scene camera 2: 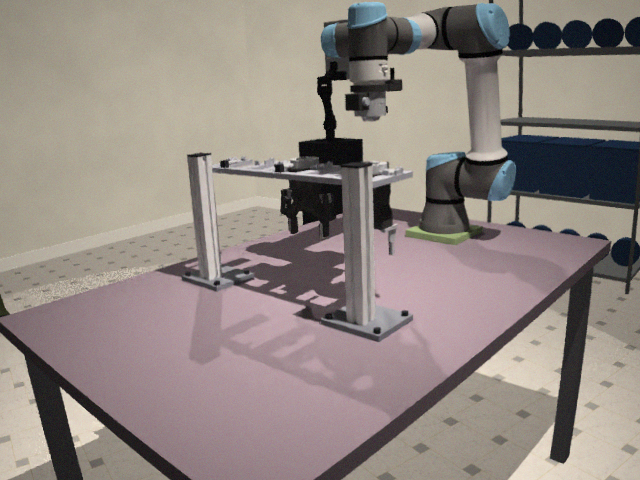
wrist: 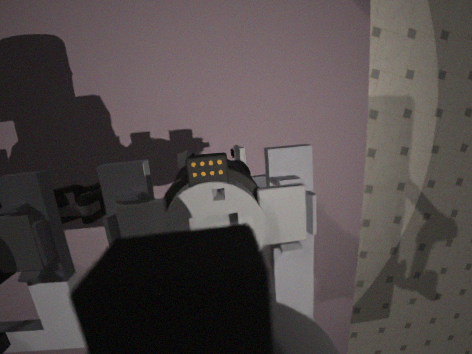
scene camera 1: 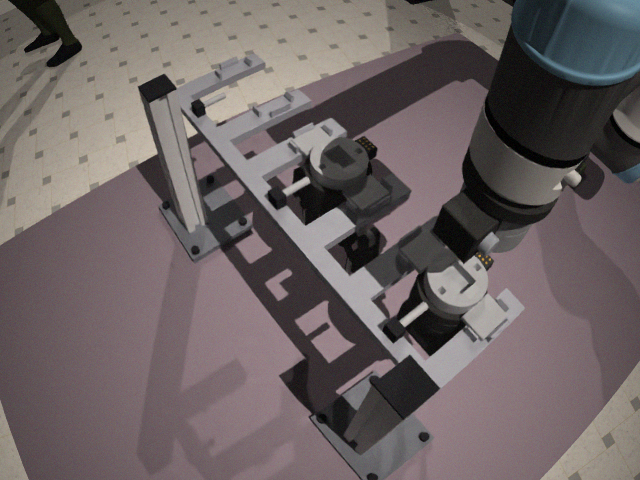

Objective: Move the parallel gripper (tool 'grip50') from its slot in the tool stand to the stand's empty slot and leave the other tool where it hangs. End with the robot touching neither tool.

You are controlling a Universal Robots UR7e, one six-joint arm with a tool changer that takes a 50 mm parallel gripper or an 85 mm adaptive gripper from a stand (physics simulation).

parallel gripper: scene camera 2 382,213; wrist; scene camera 1
same spot on parallel gripper: [wrist: 209,191] = [scene camera 1: 475,262]
